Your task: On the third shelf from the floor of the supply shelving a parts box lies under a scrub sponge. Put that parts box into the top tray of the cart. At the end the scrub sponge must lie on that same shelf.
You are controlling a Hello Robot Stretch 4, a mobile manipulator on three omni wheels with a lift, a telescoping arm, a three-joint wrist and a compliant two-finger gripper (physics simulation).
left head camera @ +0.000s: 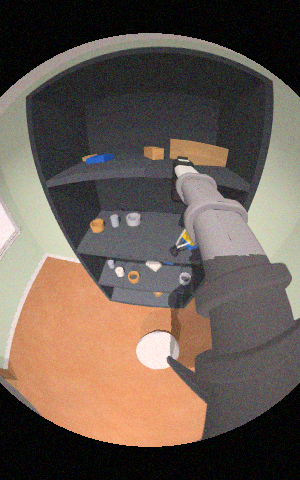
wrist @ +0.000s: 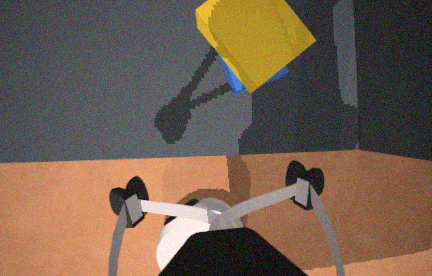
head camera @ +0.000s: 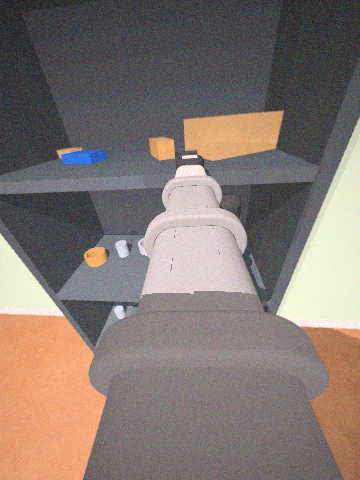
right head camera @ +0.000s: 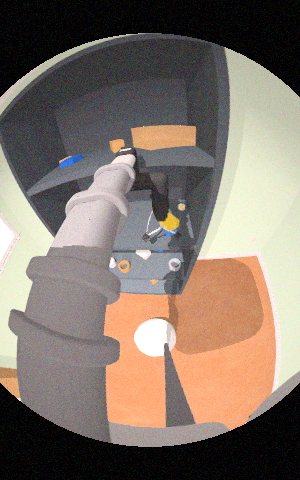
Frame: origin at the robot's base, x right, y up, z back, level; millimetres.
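Where they show: gripper, between the fingertips: (left head camera: pixel 187 253) (wrist: pixel 216 184) (right head camera: pixel 161 239); robot's base, origin of its link: (left head camera: pixel 156 349) (right head camera: pixel 155 336).
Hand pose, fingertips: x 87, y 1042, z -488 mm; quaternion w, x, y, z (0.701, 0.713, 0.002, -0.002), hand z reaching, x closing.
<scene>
Things, the pixels of their top centre, and the offset from my fingertips. Level surfaces: height alone.
- yellow scrub sponge, centre of its top: (wrist: pixel 256 24) (right head camera: pixel 168 218) (left head camera: pixel 191 232) dx +49, dy +6, dz -143 mm
- blue parts box, centre of its top: (wrist: pixel 247 42) (right head camera: pixel 168 224) (left head camera: pixel 190 238) dx +47, dy -39, dz -141 mm
- third shelf, height of its surface: dy -79 mm
- tan panel, centre of its top: (head camera: pixel 232 115) (right head camera: pixel 163 124) (left head camera: pixel 200 142) dx +48, dy +479, dz -268 mm
- orange block, centre of its top: (head camera: pixel 160 139) (left head camera: pixel 152 147) (right head camera: pixel 115 140) dx -180, dy +431, dz -267 mm
- blue piece, centre of its top: (head camera: pixel 83 152) (left head camera: pixel 98 155) (right head camera: pixel 69 157) dx -454, dy +409, dz -269 mm
- orange ring, centre of its top: (head camera: pixel 94 252) (left head camera: pixel 96 222) dx -566, dy -29, dz -262 mm
- small white cylinder, centre of its top: (head camera: pixel 120 243) (left head camera: pixel 113 216) dx -443, dy -9, dz -305 mm
The yellow scrub sponge (left head camera: pixel 188 237) (right head camera: pixel 170 221) (wrist: pixel 257 40) lies on top of the blue parts box (left head camera: pixel 190 246) (right head camera: pixel 171 232) (wrist: pixel 233 80), towards the right side of the third shelf (left head camera: pixel 145 240) (right head camera: pixel 131 225) (wrist: pixel 75 100). The box shows at the sponge's lower edges. My gripper (wrist: pixel 216 184) is open, with nothing between its fingertips. In the wrist view both fingertips show below the sponge and in front of the shelf edge. The arm hides the gripper, sponge and box in the head camera view. The cart does not show.
The top shelf above holds a tan panel (head camera: pixel 232 137), an orange block (head camera: pixel 162 148) and a blue piece (head camera: pixel 85 157). An orange ring (head camera: pixel 96 257) and a small white cylinder (head camera: pixel 122 249) stand at the left of the third shelf. The shelving's right wall is near the sponge.
</scene>
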